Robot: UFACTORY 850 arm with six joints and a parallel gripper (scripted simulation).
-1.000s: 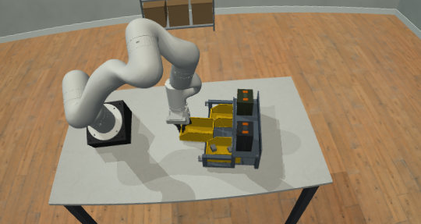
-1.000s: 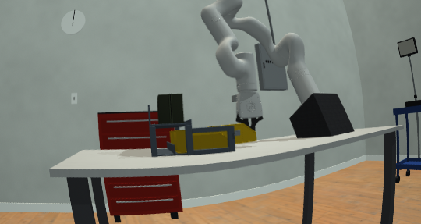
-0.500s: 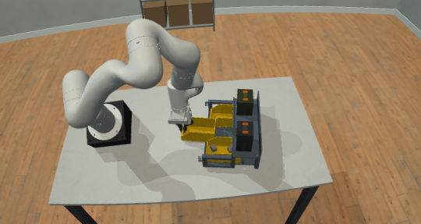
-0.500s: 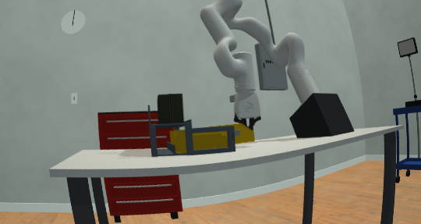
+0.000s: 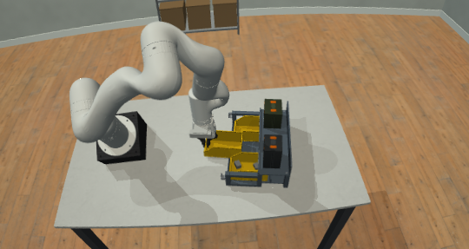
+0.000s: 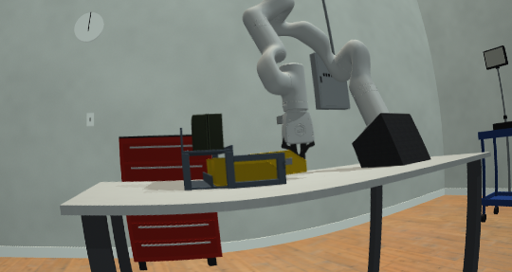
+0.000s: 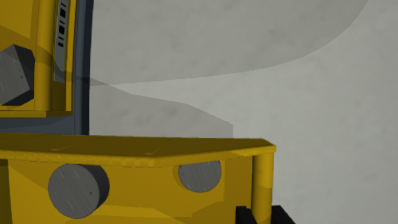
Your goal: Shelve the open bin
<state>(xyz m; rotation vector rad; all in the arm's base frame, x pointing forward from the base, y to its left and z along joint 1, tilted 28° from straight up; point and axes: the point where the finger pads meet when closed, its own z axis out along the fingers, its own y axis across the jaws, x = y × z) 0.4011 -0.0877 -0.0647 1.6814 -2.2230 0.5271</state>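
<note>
The grey shelf is 22 cm ahead of my hand, 6 cm to the right of it and 1 cm above it.
</note>
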